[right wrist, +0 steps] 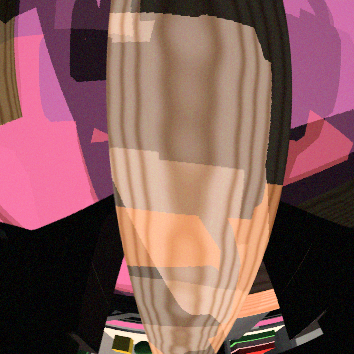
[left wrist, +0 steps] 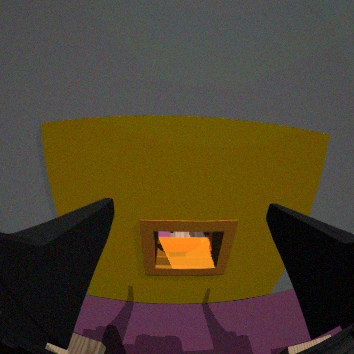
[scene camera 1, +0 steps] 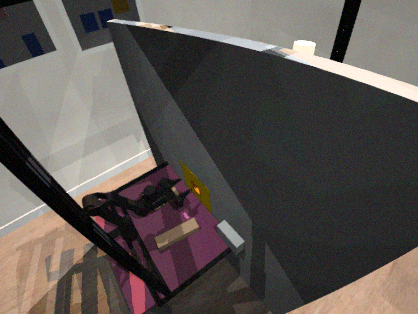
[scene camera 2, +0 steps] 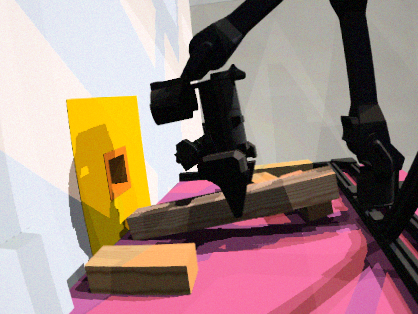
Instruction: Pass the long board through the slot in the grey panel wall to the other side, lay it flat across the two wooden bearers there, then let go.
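Seen in the pictures: left gripper, fingertip midpoint: [left wrist: 194,210] [scene camera 1: 185,183]; right gripper, fingertip midpoint: [right wrist: 191,197] [scene camera 2: 241,212]; left arm's base at its link origin: [scene camera 1: 131,236]; right arm's base at its link origin: [scene camera 2: 379,201].
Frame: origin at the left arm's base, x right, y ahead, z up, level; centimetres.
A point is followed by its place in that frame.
Observation:
The long board [scene camera 2: 295,192] {x 5.8, y 76.8, z 4.6 cm} [right wrist: 190,100] {x 3.4, y 63.4, z 3.9 cm} is on the side shown in scene camera 2. It slants, its end near the wall lower and its far end raised above a small block. My right gripper [scene camera 2: 239,207] {x 3.1, y 68.3, z 1.3 cm} [right wrist: 191,197] {x 3.1, y 68.3, z 1.3 cm} is shut on its middle. The slot's orange frame [scene camera 2: 114,191] {x 4.6, y 48.3, z 6.1 cm} [left wrist: 190,225] {x 2.2, y 43.1, z 12.1 cm} sits in a yellow plate [scene camera 1: 205,197] {x 11.2, y 43.1, z 10.1 cm} [scene camera 2: 105,115] {x 4.0, y 48.3, z 18.5 cm} [left wrist: 185,165] {x 1.5, y 43.2, z 17.7 cm} on the grey panel wall [left wrist: 185,50] {x 1.2, y 43.3, z 26.4 cm}. My left gripper [scene camera 1: 185,185] {x 1.6, y 37.9, z 16.9 cm} [left wrist: 194,210] {x 1.6, y 37.9, z 16.9 cm} is open and empty, facing the slot on the other side. A wooden bearer [scene camera 1: 177,233] {x 15.1, y 21.1, z 1.9 cm} lies there; a second is partly hidden by the gripper.
In scene camera 2 a wooden block [scene camera 2: 140,280] {x 23.0, y 58.5, z 0.1 cm} lies in front of the board near the wall. A small block [scene camera 2: 316,211] {x 0.5, y 80.4, z -0.5 cm} lies under the board's raised end, and more wood shows behind the board. A grey box [scene camera 1: 230,236] {x 35.5, y 39.7, z 8.1 cm} sticks out from the wall beside the left table.

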